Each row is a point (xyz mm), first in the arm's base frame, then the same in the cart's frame.
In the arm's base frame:
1: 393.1 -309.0 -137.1
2: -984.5 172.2 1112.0
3: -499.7 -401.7 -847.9
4: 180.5 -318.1 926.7
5: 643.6 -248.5 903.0
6: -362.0 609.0 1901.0
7: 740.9 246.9 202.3
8: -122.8 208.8 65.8
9: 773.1 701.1 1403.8
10: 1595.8 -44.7 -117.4
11: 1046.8 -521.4 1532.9
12: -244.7 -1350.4 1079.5
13: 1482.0 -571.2 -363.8
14: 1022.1 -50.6 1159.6
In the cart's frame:
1: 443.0 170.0 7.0
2: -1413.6 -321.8 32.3
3: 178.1 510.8 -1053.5
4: -237.2 -525.9 486.5
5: 84.9 -435.7 815.1
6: -1544.3 -460.7 1111.4
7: 277.9 396.8 690.0
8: -275.1 414.3 11.8
9: -501.3 -19.6 1623.0
10: 1201.1 416.6 945.7
11: 195.1 -1028.6 1334.8
12: -155.8 -1436.5 -172.3
13: 1479.6 164.0 488.0
14: 146.9 -429.7 1309.5

